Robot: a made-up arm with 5 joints.
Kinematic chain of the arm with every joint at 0, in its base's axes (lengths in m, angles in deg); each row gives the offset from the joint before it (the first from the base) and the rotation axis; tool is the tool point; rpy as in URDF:
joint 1: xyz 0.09 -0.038 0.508 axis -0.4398 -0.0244 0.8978
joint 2: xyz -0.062 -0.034 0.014 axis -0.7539 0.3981 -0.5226
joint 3: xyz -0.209 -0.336 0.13 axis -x
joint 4: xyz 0.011 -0.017 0.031 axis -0.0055 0.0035 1
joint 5: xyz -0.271 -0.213 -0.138 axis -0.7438 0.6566 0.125
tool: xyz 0.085 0.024 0.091 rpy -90 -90 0
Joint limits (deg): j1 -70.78..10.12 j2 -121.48..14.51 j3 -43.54..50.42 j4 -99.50..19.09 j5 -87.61..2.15
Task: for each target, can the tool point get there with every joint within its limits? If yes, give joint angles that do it. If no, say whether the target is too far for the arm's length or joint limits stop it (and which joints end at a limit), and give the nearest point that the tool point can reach.
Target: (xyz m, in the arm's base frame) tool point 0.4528 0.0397 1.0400
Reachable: no: joint limits stop it (at a limit: joint 1, joint 2, joint 4, joint 5) | nearest point -0.1617 0.2631 0.9241 | short by 0.664 m
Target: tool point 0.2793 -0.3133 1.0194
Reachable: no: joint limits stop it (at a limit: joint 1, joint 2, joint 3, joint 4) | nearest point -0.2375 -0.4899 0.9890 | short by 0.547 m
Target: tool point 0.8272 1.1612 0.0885
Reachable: no: too far | nearest point 0.4581 0.2561 0.0129 | short by 0.980 m
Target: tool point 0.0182 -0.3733 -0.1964
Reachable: yes | joints -21.63 -91.69 32.03 -17.25 -63.86
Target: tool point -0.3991 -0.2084 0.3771
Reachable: yes | joints -19.05 -21.60 40.87 -84.61 -4.69
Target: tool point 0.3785 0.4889 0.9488
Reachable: no: joint limits stop it (at a limit: joint 1, joint 2, joint 4, joint 5) | nearest point -0.1410 0.3166 0.8340 | short by 0.559 m
